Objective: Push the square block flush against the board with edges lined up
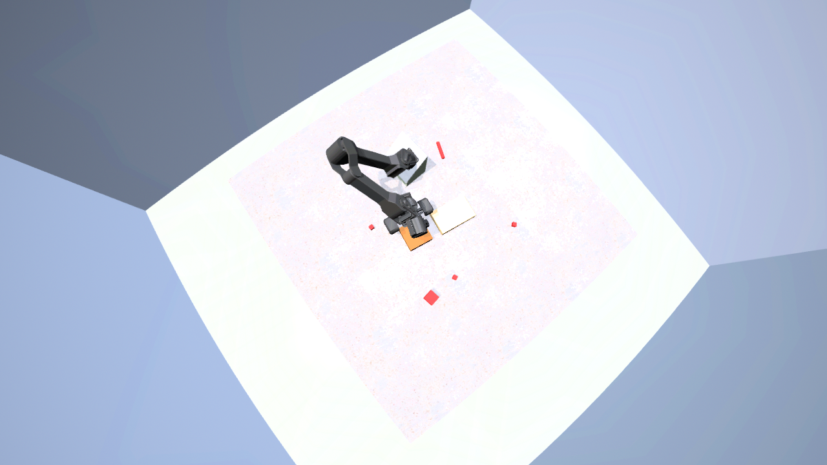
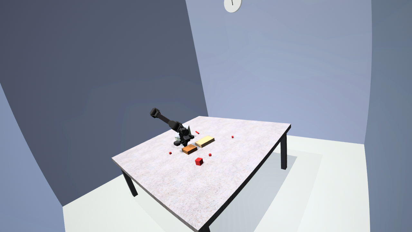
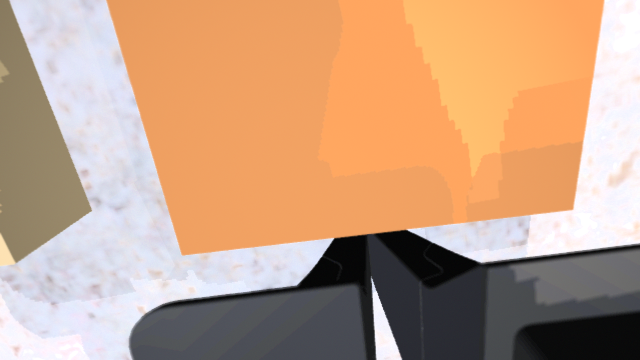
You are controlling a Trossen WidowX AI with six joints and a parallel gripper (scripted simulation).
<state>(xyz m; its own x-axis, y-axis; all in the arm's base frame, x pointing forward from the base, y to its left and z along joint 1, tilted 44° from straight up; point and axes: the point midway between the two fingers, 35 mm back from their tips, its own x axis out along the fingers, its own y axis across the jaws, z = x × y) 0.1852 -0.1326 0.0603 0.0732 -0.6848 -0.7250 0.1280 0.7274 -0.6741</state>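
Right now my gripper tip is 60 mm short of the orange square block, 10 mm to the left of it and 10 mm below it. Also, from my gripper tip: red cube (290 mm ahead, 110 mm to the right, 20 mm above); then red stick (300 mm to the left, 170 mm behind); then pale cream board (160 mm to the left, 90 mm ahead, 10 mm above).
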